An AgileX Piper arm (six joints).
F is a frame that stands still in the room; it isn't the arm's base.
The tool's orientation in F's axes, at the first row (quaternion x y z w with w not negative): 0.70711, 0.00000, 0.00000, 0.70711
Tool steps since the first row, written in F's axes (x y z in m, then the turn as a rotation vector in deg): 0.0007, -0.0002, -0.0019, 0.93, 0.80, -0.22; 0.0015, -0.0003, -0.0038, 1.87, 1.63, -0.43; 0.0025, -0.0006, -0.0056, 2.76, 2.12, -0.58; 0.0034, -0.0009, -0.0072, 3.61, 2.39, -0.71; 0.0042, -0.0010, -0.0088, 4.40, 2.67, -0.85; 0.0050, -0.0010, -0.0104, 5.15, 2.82, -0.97; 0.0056, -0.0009, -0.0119, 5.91, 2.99, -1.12; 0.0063, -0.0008, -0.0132, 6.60, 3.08, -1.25; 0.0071, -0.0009, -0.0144, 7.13, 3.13, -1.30; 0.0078, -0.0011, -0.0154, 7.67, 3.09, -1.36; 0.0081, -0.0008, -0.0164, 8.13, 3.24, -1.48; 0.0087, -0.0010, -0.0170, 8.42, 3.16, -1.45; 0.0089, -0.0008, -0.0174, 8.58, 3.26, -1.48
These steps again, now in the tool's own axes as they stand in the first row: 0.0007, -0.0019, 0.0002, 0.93, -0.22, -0.80; 0.0015, -0.0038, 0.0003, 1.87, -0.43, -1.63; 0.0025, -0.0056, 0.0006, 2.76, -0.58, -2.12; 0.0034, -0.0072, 0.0009, 3.61, -0.71, -2.39; 0.0042, -0.0088, 0.0010, 4.40, -0.85, -2.67; 0.0050, -0.0104, 0.0010, 5.15, -0.97, -2.82; 0.0056, -0.0119, 0.0009, 5.91, -1.12, -2.99; 0.0063, -0.0132, 0.0008, 6.60, -1.25, -3.08; 0.0071, -0.0144, 0.0009, 7.13, -1.30, -3.13; 0.0078, -0.0154, 0.0011, 7.67, -1.36, -3.09; 0.0081, -0.0164, 0.0008, 8.13, -1.48, -3.24; 0.0087, -0.0170, 0.0010, 8.42, -1.45, -3.16; 0.0089, -0.0174, 0.0008, 8.58, -1.48, -3.26
